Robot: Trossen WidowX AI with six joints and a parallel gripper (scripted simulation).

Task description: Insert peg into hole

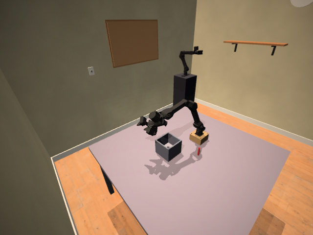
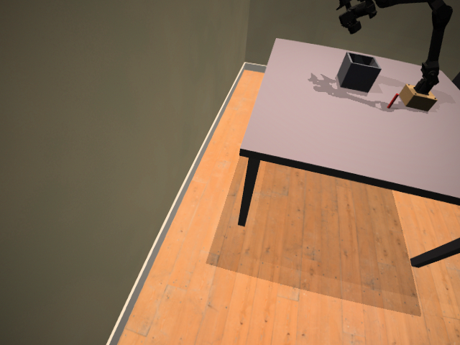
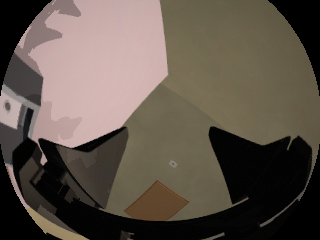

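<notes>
Now: the red peg 340 mm behind my hand, 290 mm to the left of it and 260 mm below it. Round my hand: pale plate: 160 mm behind, 100 mm to the left, 260 mm below.
</notes>
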